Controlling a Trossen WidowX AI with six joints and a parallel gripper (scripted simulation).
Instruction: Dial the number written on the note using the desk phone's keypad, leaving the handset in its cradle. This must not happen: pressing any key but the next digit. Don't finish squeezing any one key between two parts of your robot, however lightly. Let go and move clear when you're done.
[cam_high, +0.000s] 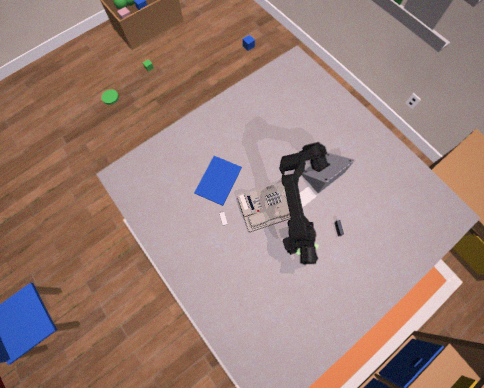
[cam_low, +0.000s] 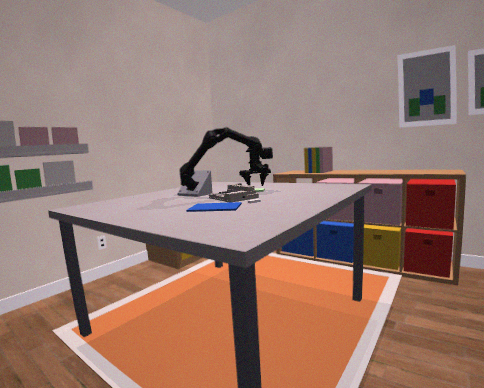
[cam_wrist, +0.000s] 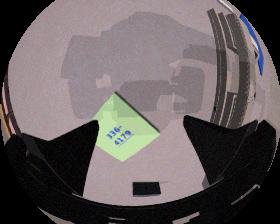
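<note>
My hand is 22 cm to the left of the beige desk phone, 4 cm above it and 2 cm short of it. From my hand the other things lie so: white card (16 cm to the right, 15 cm behind, 6 cm below); white block (27 cm to the right, 21 cm ahead, 6 cm below); handset (16 cm to the right, 3 cm ahead, 2 cm below).
</note>
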